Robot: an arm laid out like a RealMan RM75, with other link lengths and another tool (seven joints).
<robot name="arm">
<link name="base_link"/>
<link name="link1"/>
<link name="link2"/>
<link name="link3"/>
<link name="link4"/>
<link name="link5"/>
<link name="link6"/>
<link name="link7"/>
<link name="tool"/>
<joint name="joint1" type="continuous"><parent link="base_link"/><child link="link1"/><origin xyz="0 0 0.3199" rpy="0 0 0"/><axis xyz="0 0 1"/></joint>
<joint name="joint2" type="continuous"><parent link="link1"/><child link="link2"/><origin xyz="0 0 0" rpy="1.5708 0 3.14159"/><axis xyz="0 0 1"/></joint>
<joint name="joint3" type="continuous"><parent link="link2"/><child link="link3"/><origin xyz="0 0.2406 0" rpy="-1.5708 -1.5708 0"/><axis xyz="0 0 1"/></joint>
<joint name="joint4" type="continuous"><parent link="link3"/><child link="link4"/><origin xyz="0 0 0" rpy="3.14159 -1.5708 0"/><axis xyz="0 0 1"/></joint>
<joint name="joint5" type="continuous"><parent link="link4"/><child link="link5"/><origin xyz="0.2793 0 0" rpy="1.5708 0 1.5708"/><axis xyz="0 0 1"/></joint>
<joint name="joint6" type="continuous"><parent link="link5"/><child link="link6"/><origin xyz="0 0 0" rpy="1.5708 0 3.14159"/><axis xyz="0 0 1"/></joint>
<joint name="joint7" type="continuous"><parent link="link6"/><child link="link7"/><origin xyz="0 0.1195 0" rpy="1.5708 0 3.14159"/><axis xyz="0 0 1"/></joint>
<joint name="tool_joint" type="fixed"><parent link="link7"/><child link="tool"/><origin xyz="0.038 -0.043 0.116" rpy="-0.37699 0 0.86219"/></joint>
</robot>
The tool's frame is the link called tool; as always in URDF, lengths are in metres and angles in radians. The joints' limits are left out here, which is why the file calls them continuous.
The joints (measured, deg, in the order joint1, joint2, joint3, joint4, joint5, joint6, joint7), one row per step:
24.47, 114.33, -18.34, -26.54, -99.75, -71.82, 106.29
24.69, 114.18, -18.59, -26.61, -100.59, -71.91, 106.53
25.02, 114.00, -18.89, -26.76, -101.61, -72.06, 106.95
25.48, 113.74, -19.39, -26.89, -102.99, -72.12, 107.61
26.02, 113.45, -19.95, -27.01, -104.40, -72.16, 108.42
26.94, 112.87, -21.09, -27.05, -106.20, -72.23, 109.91
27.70, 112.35, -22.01, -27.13, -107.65, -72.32, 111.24
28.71, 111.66, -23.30, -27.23, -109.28, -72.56, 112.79
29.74, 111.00, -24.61, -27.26, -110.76, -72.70, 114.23
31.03, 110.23, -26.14, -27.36, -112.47, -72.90, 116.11
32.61, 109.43, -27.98, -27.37, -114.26, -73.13, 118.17
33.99, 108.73, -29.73, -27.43, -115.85, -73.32, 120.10
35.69, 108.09, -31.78, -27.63, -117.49, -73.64, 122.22
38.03, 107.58, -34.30, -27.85, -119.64, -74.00, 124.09
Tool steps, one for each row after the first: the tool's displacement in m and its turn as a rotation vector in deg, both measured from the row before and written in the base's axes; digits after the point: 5 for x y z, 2 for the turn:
-0.00091, 0.00014, -0.00163, -0.88, -0.50, 0.30
-0.00174, 0.00064, -0.00164, -1.07, -0.53, 0.42
-0.00190, 0.00074, -0.00266, -1.53, -0.71, 0.41
-0.00229, 0.00109, -0.00263, -1.60, -0.67, 0.39
-0.00454, 0.00247, -0.00343, -2.43, -0.80, 0.59
-0.00350, 0.00201, -0.00179, -1.92, -0.67, 0.40
-0.00522, 0.00295, -0.00162, -2.35, -0.93, 0.71
-0.00497, 0.00306, -0.00154, -2.20, -0.98, 0.63
-0.00633, 0.00391, -0.00109, -2.52, -1.12, 0.65
-0.00814, 0.00461, -0.00201, -2.84, -1.28, 0.78
-0.00663, 0.00354, -0.00139, -2.51, -1.30, 0.54
-0.00949, 0.00475, -0.00180, -2.75, -1.49, 0.85
-0.01307, 0.00644, -0.00399, -3.34, -2.38, 1.69

